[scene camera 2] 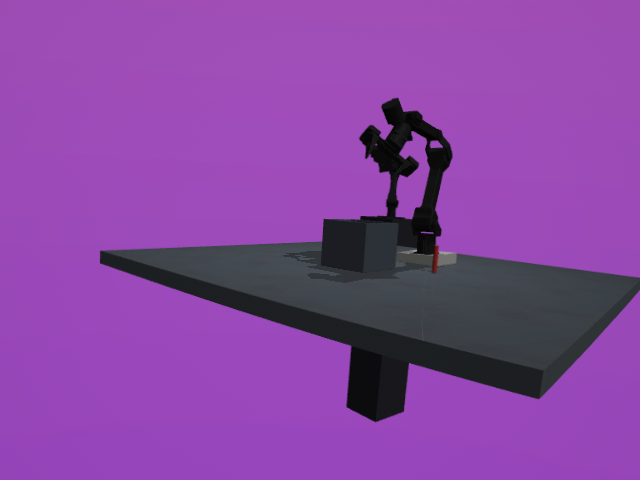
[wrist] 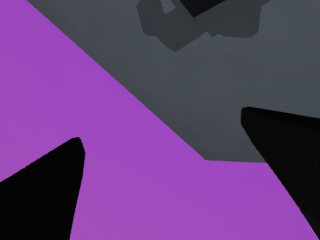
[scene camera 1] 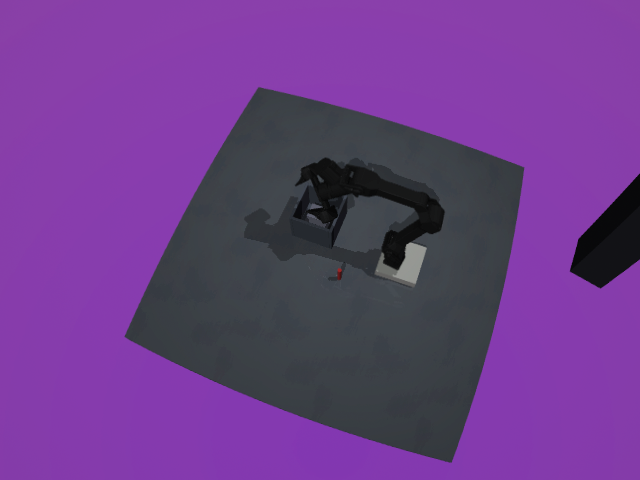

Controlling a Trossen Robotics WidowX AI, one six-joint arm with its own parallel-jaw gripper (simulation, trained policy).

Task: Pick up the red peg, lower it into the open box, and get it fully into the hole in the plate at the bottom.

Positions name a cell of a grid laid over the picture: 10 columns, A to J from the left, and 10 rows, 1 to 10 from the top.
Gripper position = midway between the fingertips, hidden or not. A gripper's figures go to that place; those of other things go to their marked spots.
Scene:
The gripper (scene camera 2: F4) is 1.38 m from the lens. A dark box (scene camera 2: F6) is 1.34 m from the lens.

